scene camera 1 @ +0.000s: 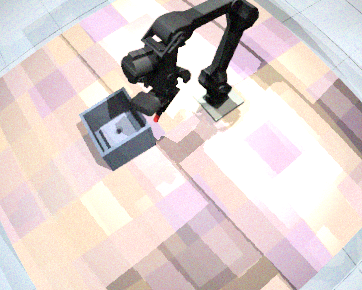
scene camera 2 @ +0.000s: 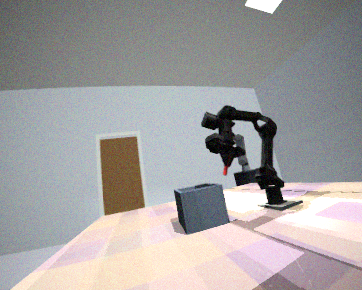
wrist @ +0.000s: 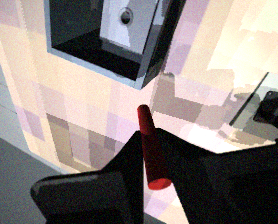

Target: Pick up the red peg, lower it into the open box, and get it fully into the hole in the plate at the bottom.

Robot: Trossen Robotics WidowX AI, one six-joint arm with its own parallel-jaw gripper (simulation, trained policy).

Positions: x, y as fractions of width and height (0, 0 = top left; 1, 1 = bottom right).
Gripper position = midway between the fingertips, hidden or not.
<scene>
In view: my gripper (scene camera 1: 0.44, 0.39) and a box (scene camera 1: 0.32, 0.36).
The box also shows in scene camera 2 (scene camera 2: 0.56, 0.72). My gripper is seen too in scene camera 2 (scene camera 2: 0.63, 0.57) and in the wrist view (wrist: 0.53, 0.60).
</scene>
